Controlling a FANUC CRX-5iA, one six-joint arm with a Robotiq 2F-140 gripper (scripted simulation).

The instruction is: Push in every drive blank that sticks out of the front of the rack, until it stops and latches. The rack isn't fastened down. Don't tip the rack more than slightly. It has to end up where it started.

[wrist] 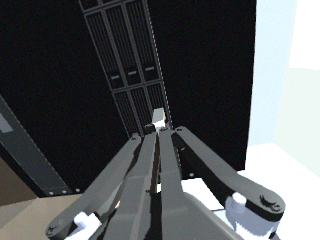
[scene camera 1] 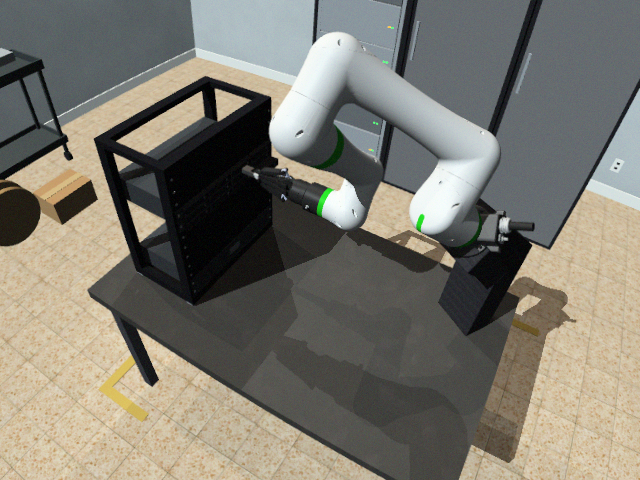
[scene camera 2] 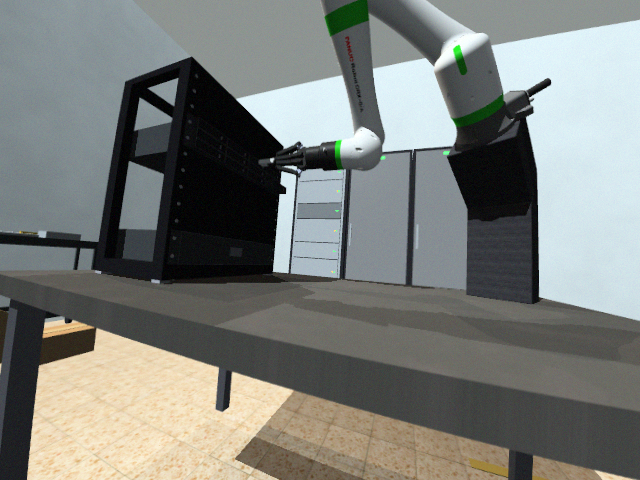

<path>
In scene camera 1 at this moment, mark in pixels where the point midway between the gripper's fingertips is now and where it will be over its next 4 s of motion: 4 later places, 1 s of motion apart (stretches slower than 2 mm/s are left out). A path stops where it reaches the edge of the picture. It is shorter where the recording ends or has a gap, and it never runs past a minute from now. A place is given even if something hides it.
My gripper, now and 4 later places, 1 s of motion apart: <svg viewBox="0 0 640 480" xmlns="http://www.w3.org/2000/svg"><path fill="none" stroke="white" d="M244 168L242 167L261 175L269 174L276 172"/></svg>
</path>
